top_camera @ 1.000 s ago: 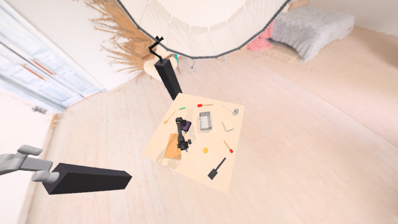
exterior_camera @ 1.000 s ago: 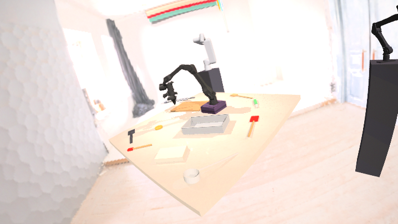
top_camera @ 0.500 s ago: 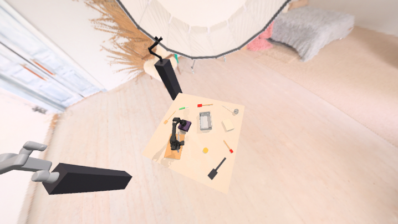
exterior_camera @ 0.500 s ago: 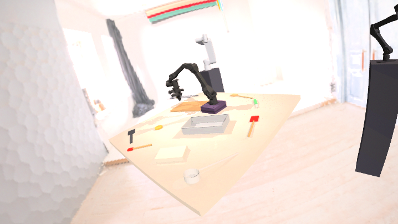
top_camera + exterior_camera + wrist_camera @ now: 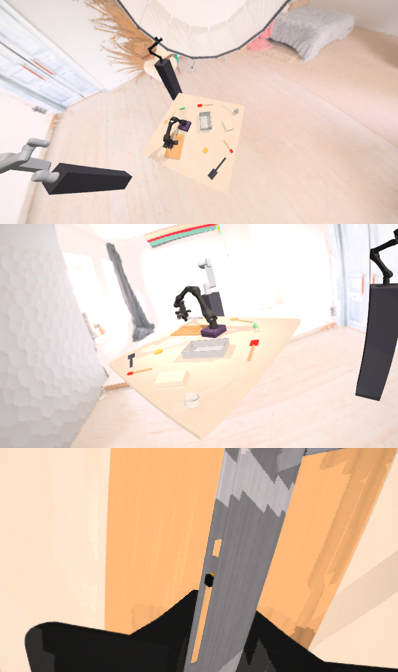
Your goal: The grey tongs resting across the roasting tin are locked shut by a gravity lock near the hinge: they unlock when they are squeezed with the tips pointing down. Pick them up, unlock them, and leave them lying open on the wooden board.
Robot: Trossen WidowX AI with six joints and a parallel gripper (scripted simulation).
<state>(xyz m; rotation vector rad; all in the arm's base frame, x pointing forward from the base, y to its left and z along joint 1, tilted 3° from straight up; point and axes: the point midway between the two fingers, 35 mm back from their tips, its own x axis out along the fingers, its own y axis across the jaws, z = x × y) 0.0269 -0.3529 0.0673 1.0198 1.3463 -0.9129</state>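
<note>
My gripper tip is 20 mm past the wooden board and 100 mm above it. Also, from my gripper tip: black spatula: 660 mm ahead, 50 mm to the right, 100 mm below; grey roasting tin: 260 mm ahead, 540 mm to the left, 80 mm below; yellow disc: 440 mm ahead, 110 mm to the left, 100 mm below.
</note>
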